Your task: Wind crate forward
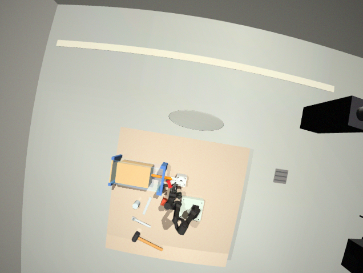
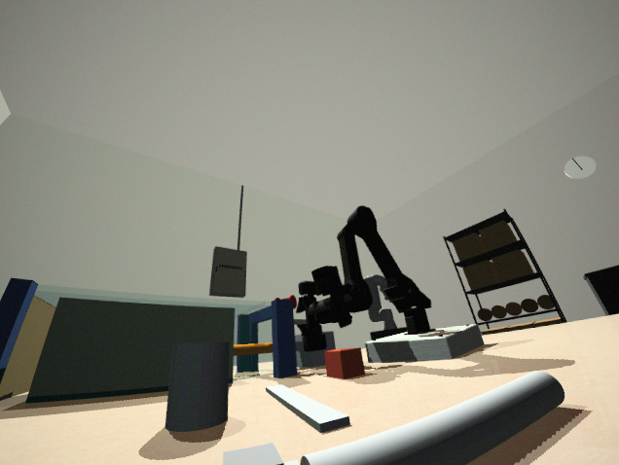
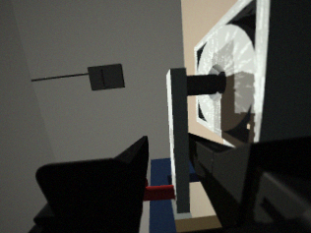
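My gripper tip is now 5 cm short of the red knob, 2 cm to the right of it and 3 cm below it. Also, from my gripper tip: winch crank handle (1 cm ahead, 1 cm to the left); winch (6 cm behind, 1 cm to the right, 10 cm below); blue frame (11 cm ahead, 1 cm to the left, 3 cm below).
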